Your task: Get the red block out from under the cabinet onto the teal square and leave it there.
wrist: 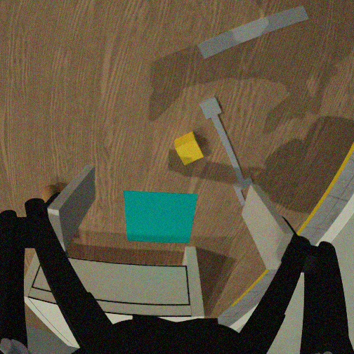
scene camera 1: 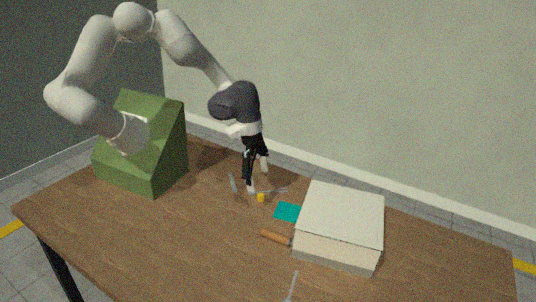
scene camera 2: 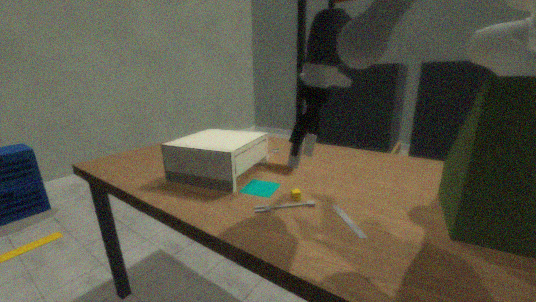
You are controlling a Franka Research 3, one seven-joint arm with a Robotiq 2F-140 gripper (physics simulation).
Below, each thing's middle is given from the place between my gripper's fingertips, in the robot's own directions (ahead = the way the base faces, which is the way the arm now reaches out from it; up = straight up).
I see my gripper 9 cm to the right of the wrench (wrist: 209,106) and 11 cm above it. Also, from my hand: flat grey strip (wrist: 237,35) 17 cm behind, 5 cm to the left, 11 cm below; teal square (wrist: 150,216) 13 cm ahead, 3 cm to the left, 11 cm below.
